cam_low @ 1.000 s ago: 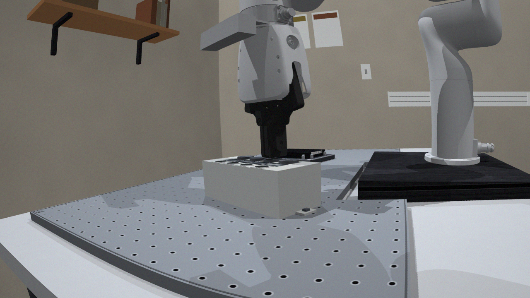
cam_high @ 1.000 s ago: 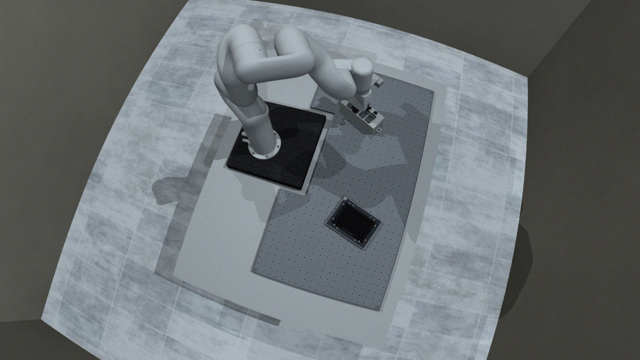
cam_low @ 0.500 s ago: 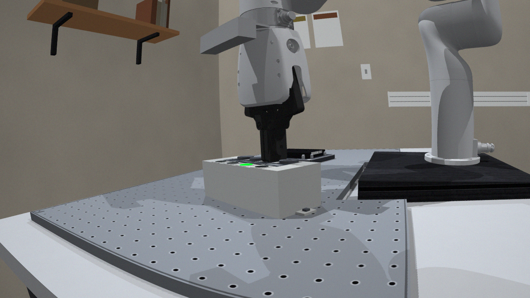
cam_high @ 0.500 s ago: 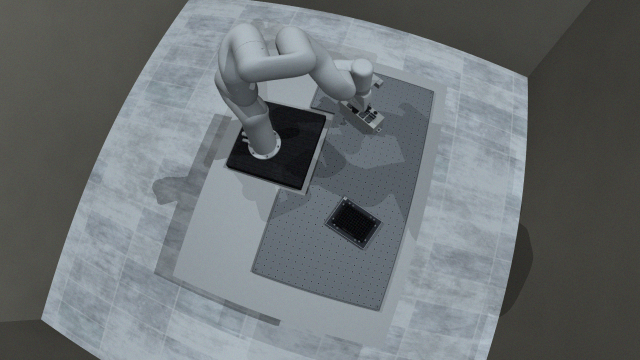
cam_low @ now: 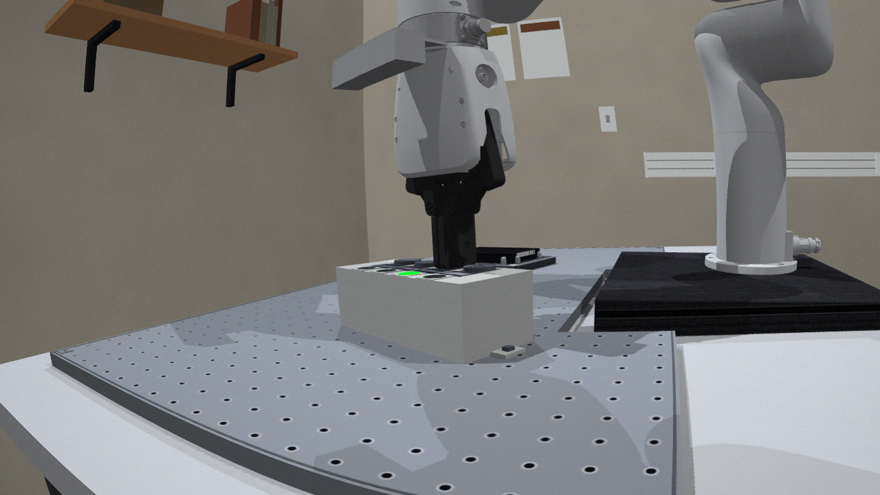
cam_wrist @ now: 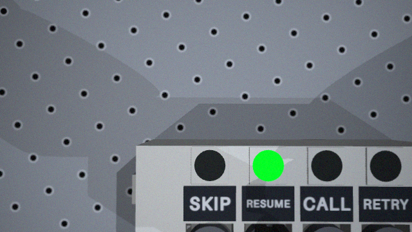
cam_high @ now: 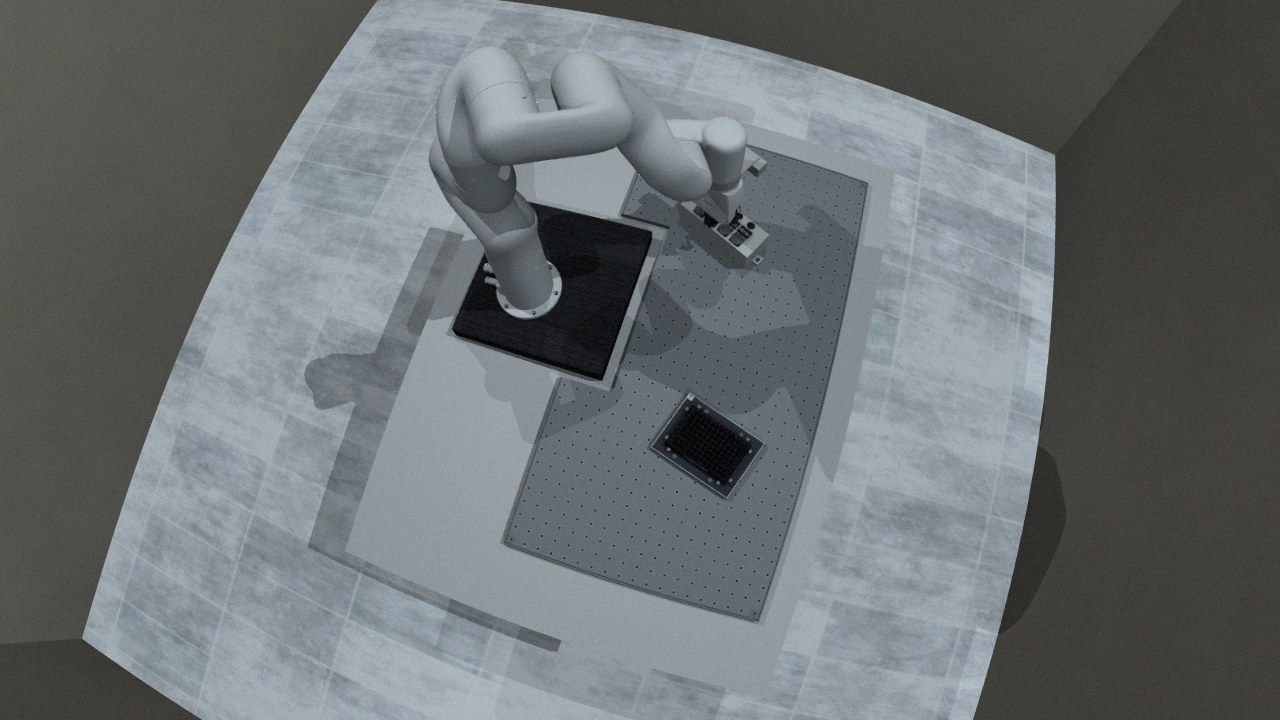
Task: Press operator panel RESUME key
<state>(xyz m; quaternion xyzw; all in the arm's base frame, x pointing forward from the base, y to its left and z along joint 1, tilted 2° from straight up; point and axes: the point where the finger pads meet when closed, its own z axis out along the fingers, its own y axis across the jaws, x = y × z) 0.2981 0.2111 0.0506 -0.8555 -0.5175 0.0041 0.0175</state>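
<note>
Now: the operator panel 10 mm ahead of my hand and 30 mm below it. Round my hand: black perforated tray: 100 mm ahead, 410 mm to the right, 50 mm below.
</note>
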